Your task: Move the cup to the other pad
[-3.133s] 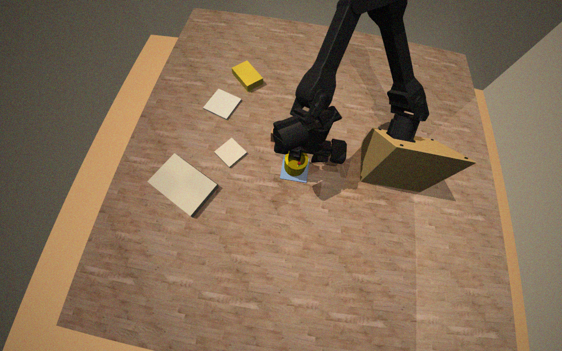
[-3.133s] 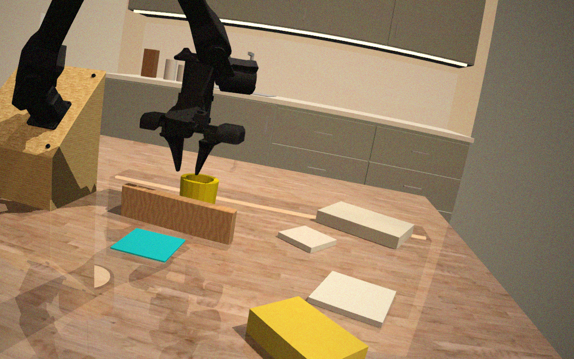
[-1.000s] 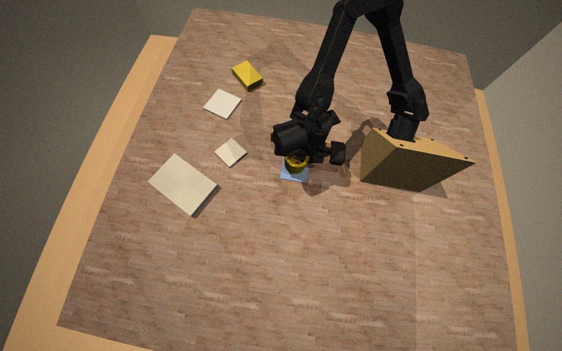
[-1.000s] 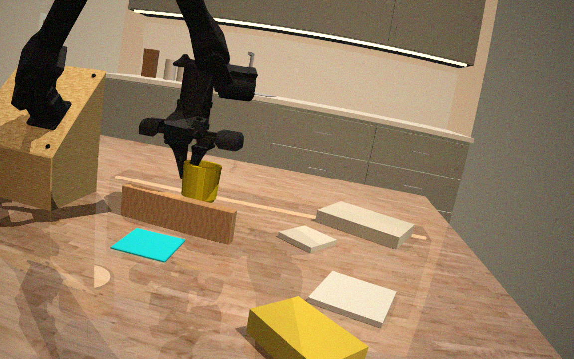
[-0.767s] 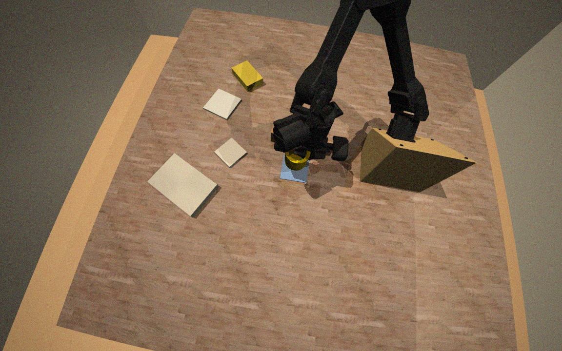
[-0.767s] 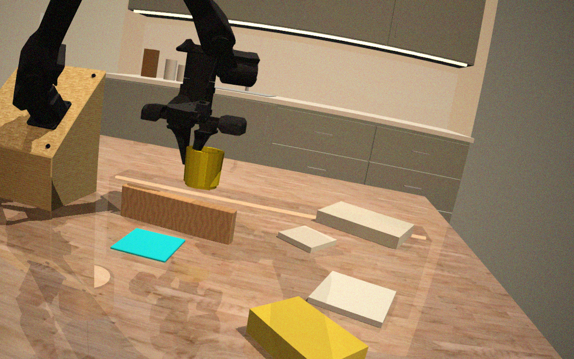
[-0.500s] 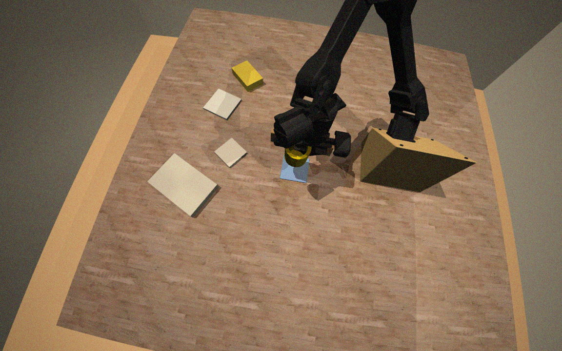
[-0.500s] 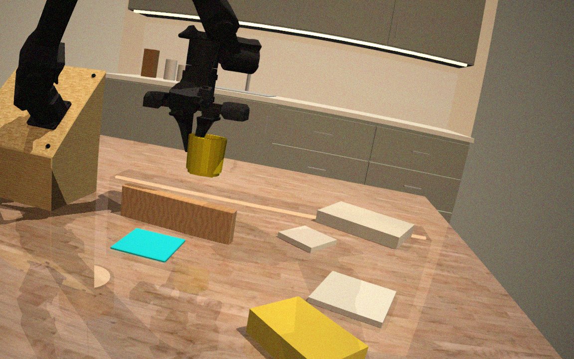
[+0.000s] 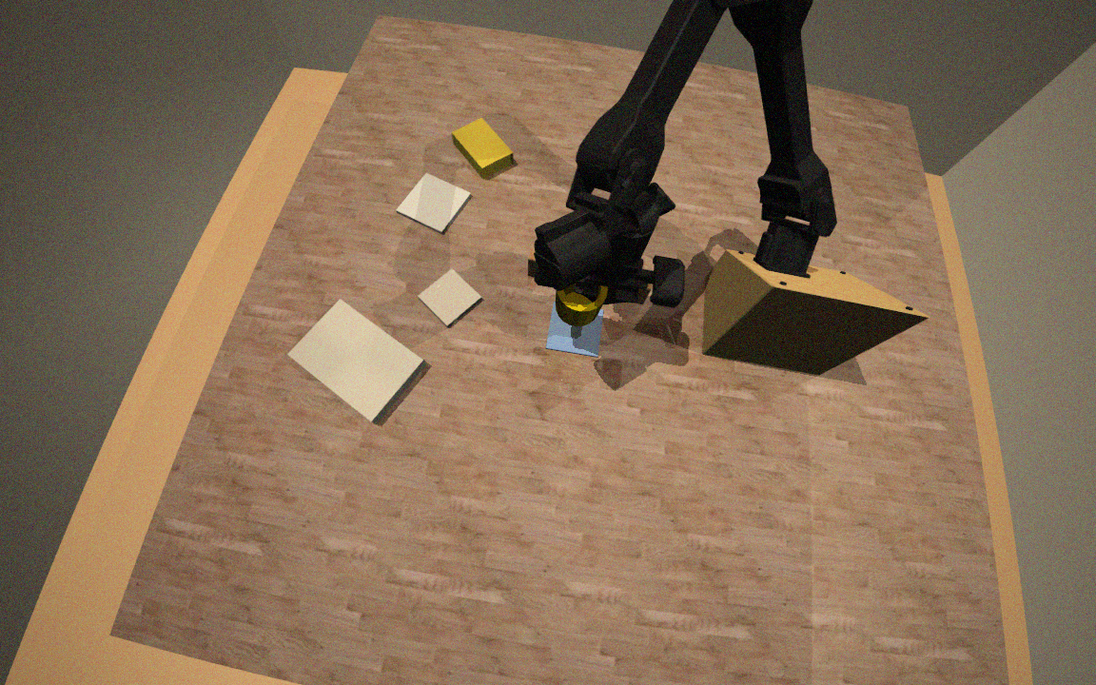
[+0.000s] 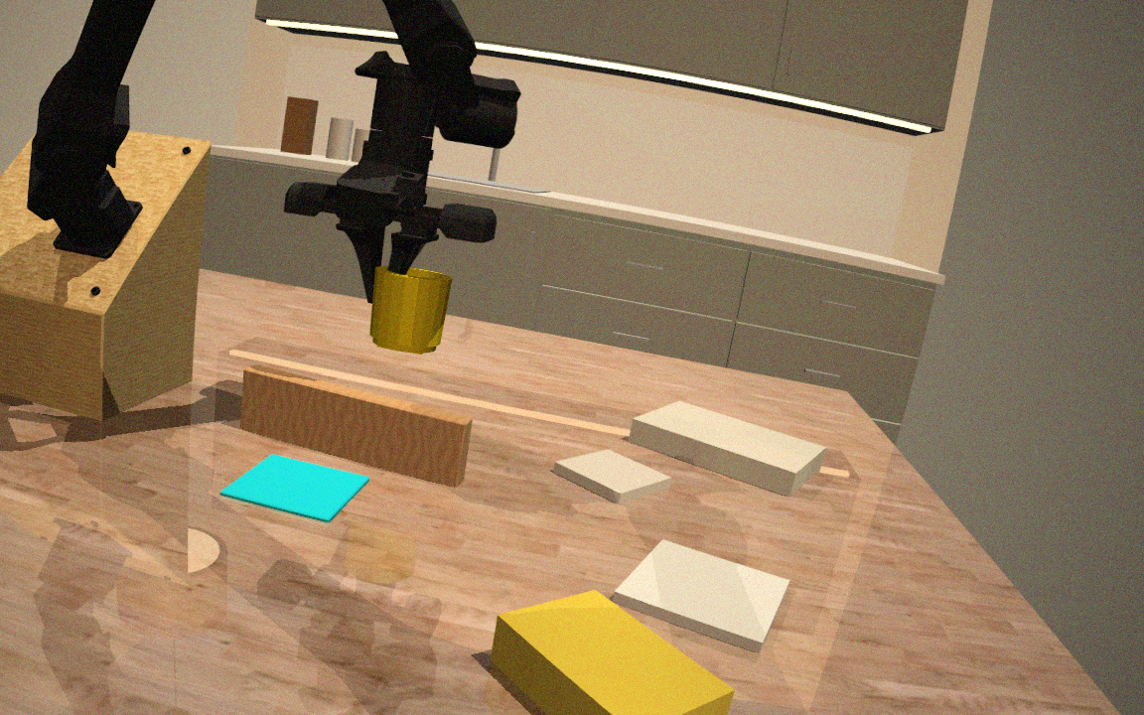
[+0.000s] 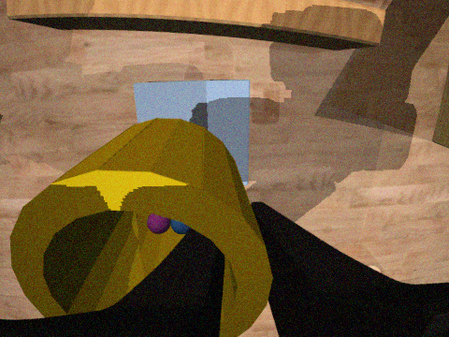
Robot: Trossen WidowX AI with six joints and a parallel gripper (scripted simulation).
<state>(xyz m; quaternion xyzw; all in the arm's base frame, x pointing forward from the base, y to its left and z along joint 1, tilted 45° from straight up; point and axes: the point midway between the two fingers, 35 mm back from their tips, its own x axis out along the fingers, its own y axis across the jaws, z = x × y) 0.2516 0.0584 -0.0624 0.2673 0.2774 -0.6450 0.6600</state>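
Now: gripper tip 1 cm short of the cyan pad, 17 cm to the left of it and 12 cm above it. Round my gripper tip: yellow cup 2 cm ahead; then purple marble 4 cm ahead, 2 cm to the left, 2 cm below; then blue marble 2 cm ahead, 2 cm to the left, 2 cm below.
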